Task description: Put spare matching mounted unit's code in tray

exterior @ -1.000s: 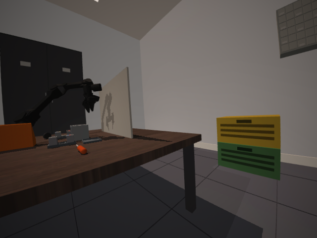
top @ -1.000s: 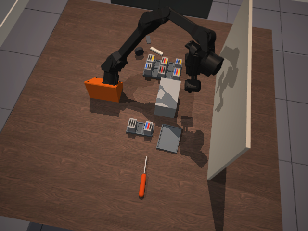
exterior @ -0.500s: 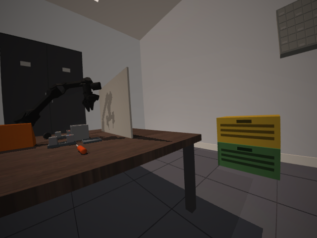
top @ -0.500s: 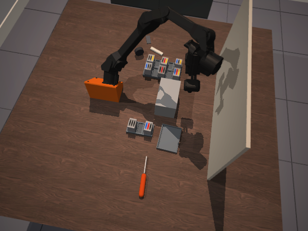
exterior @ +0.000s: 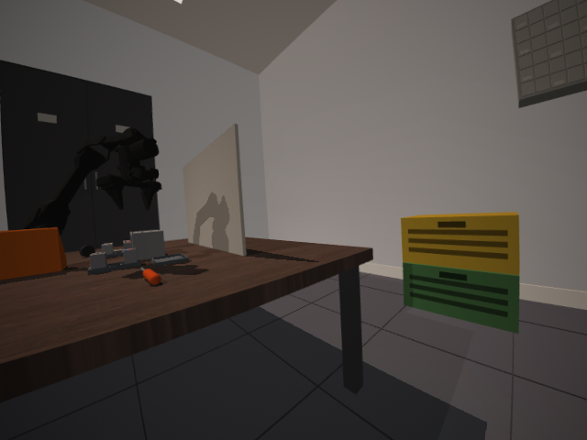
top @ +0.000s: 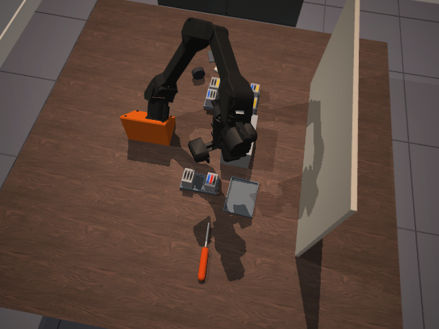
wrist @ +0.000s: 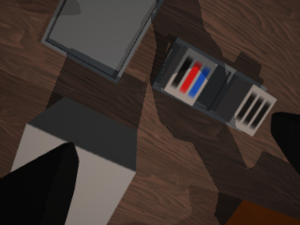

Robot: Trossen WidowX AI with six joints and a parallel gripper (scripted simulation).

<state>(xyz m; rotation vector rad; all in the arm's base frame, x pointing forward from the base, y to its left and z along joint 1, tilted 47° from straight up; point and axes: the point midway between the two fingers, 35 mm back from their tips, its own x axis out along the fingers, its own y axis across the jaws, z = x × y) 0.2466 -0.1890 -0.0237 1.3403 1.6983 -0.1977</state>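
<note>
Now: gripper tip 100 mm past the grey spare, 20 mm to the left of it and 140 mm above it. Round my gripper tip: mounted unit: 40 mm ahead, 160 mm to the left, 130 mm below; then beige panel: 290 mm ahead, 140 mm to the left, 40 mm above; then grey tray: 80 mm ahead, 50 mm to the right, 180 mm below.
</note>
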